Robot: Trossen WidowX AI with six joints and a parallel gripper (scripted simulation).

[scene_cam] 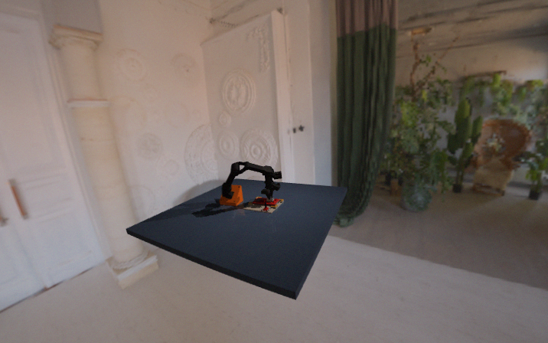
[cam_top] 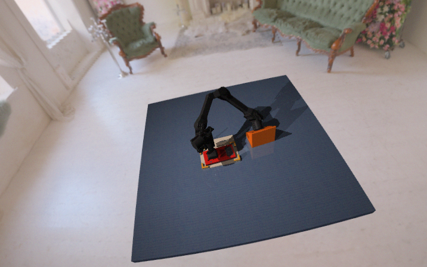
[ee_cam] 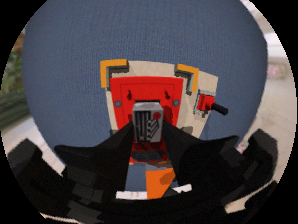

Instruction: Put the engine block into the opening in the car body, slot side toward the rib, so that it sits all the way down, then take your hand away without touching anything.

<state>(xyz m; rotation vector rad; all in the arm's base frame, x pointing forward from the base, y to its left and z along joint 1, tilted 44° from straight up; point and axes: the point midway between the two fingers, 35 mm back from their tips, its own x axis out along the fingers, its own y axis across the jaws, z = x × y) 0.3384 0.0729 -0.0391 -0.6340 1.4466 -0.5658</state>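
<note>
My gripper tip is now 10 mm above the grey engine block. From my gripper tip the other things lie so: grey slab 30 mm behind, 30 mm to the right, 30 mm below.
</note>
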